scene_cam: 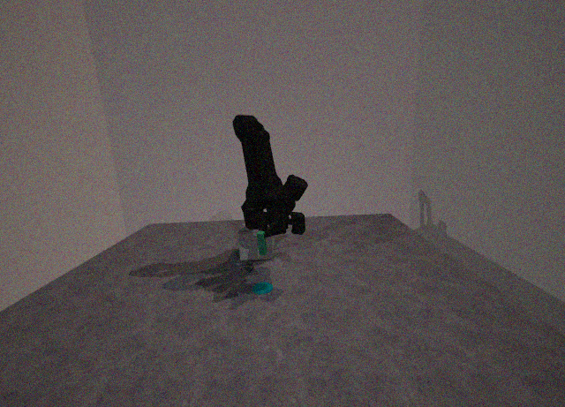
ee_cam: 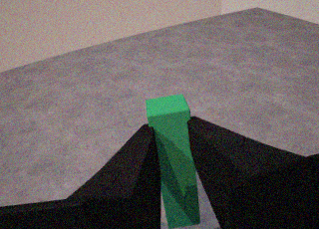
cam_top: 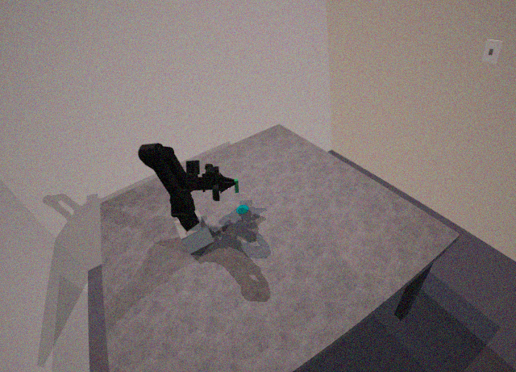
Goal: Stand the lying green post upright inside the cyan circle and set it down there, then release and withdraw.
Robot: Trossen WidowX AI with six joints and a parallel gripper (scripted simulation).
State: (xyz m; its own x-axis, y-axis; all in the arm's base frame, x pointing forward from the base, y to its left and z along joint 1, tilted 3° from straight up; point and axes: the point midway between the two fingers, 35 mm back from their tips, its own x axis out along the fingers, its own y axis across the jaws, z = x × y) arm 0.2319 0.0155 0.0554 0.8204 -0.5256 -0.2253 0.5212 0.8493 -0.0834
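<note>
Right now the cyan circle is 16 cm below my gripper tip, 1 cm to the right of it and 1 cm behind it. Round my gripper tip: green post (2 cm below).
</note>
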